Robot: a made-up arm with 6 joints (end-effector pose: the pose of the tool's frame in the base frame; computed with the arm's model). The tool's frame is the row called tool.
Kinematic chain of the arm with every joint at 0, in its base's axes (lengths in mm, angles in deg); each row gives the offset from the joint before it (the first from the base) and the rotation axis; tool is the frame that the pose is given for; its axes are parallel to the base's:
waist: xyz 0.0 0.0 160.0 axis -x
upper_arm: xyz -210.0 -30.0 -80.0 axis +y
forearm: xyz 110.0 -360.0 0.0 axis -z
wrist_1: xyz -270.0 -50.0 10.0 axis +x
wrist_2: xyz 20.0 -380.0 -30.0 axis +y
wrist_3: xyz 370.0 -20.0 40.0 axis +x
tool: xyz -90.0 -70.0 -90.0
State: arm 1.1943 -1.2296 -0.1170 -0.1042 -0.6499 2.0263
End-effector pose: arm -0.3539 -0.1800 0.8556 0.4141 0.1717 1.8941
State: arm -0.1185 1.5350 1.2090 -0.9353 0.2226 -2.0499
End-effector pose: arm 0.1840 -0.5430 0.1595 1.4729 -1.2902 -1.4620
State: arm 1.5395 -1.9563 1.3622 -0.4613 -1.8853 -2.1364
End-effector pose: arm -0.4310 -0.5349 0.1410 -0.4707 1.5927 2.3849
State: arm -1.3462 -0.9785 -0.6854 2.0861 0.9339 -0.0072
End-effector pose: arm -0.1385 0.3971 -0.0697 1.5836 -0.7364 2.1846
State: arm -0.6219 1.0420 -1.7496 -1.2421 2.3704 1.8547
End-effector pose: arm 0.2497 -0.3716 -0.6458 0.2832 1.3526 -0.2614
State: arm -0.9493 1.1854 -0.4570 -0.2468 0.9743 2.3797
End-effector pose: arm -0.2524 -0.1513 -0.6607 1.4833 2.4010 -1.1330
